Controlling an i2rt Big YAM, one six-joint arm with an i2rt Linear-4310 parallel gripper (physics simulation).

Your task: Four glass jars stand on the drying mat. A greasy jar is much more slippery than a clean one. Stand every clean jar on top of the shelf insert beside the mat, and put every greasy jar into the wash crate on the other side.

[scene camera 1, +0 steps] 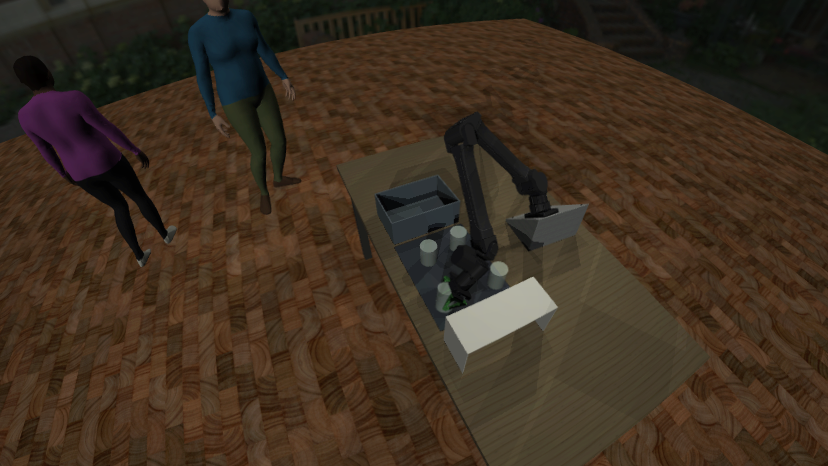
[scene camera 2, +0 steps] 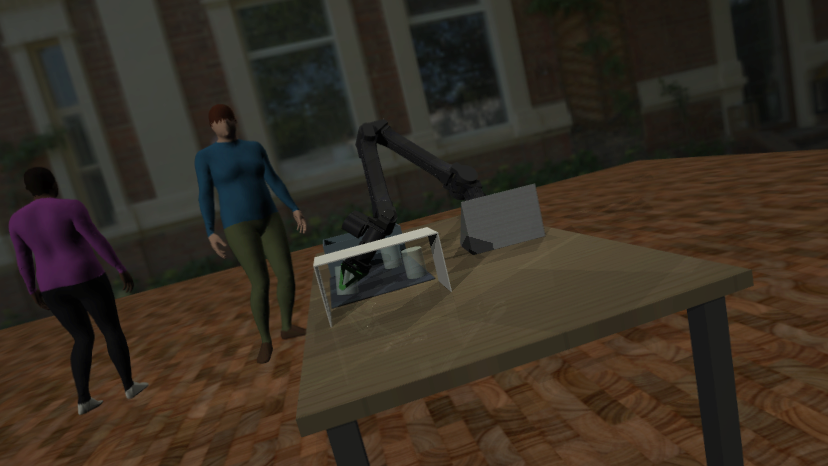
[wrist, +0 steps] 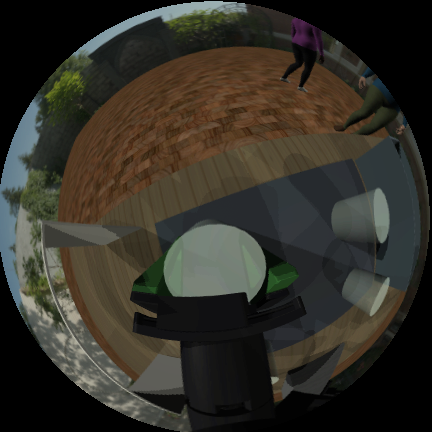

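Pixels of known places: gripper, fingertip midpoint: (scene camera 1: 441, 303) (scene camera 2: 343, 288) (wrist: 210, 237); arm's base, origin of the base link: (scene camera 1: 541, 215) (scene camera 2: 480, 211).
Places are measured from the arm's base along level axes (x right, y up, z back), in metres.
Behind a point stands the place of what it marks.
Observation:
My gripper (scene camera 1: 449, 295) {y -0.101, x -0.100, z -0.515 m} (scene camera 2: 349, 276) {y -0.101, x -0.100, z -0.515 m} (wrist: 210, 237) {y -0.101, x -0.100, z -0.515 m} is low over the drying mat (scene camera 1: 425, 283) {y -0.126, x 0.013, z -0.517 m} (wrist: 300, 200) {y -0.125, x 0.030, z -0.514 m}, its green fingers shut on the sides of a pale upright jar (scene camera 1: 442, 294) {y -0.032, x -0.109, z -0.518 m} (scene camera 2: 346, 290) {y -0.101, x -0.136, z -0.508 m} at the mat's shelf end. The jar's top faces the wrist camera; its base is partly hidden. Two jars (scene camera 1: 428, 253) {y -0.047, x 0.077, z -0.470 m} (scene camera 1: 457, 238) {y -0.045, x 0.088, z -0.340 m} (wrist: 347, 220) {y -0.088, x 0.074, z -0.464 m} (wrist: 364, 291) {y -0.069, x 0.089, z -0.341 m} stand near the crate. Another jar (scene camera 1: 498, 275) {y -0.042, x -0.130, z -0.306 m} (scene camera 2: 413, 264) {y -0.081, x -0.139, z -0.296 m} stands near the arm side of the shelf end. The white shelf insert (scene camera 1: 501, 315) {y 0.032, x -0.290, z -0.424 m} (scene camera 2: 376, 245) {y 0.032, x -0.299, z -0.408 m} and the blue-grey wash crate (scene camera 1: 420, 219) {y -0.036, x 0.237, z -0.420 m} flank the mat. Grease is not visible.
A grey slanted panel (scene camera 1: 556, 225) {y -0.016, x -0.064, z 0.030 m} (scene camera 2: 504, 217) {y -0.032, x -0.067, z 0.053 m} stands by the arm's base on the wooden table (scene camera 1: 602, 341) {y -0.128, x -0.502, z -0.097 m} (scene camera 2: 521, 295) {y -0.128, x -0.536, z -0.146 m}. The shelf's top is bare and very close to the gripper. Two people (scene camera 1: 231, 63) (scene camera 1: 72, 133) stand on the floor beyond the table.

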